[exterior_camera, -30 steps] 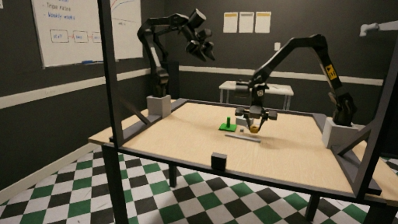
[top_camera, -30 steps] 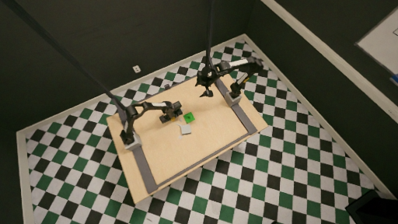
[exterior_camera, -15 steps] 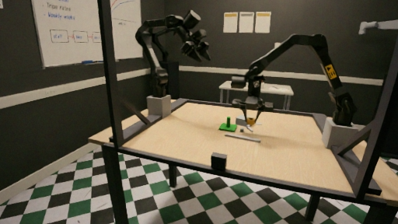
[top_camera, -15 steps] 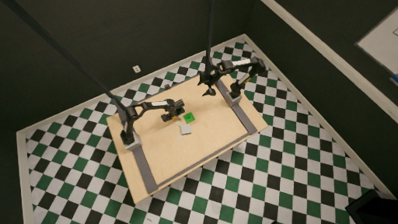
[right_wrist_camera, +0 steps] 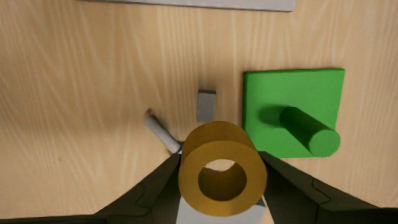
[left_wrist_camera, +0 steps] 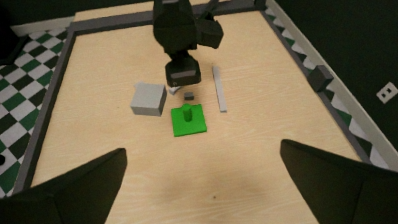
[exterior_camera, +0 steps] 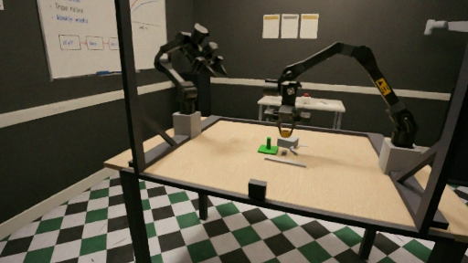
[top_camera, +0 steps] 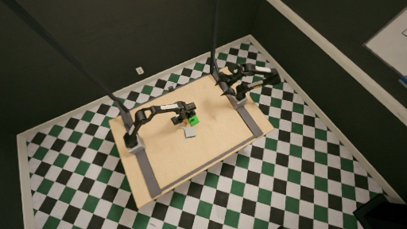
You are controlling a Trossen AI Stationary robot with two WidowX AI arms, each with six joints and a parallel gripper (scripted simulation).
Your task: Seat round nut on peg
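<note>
Now: right hand 10 cm above the grey block and 9 cm short of it. The rest, counted from my right hand: long grey strip (11 cm below, 9 cm behind, 2 cm to the right); then dark frame rail (37 cm ahead, 11 cm below, 5 cm to the left).
</note>
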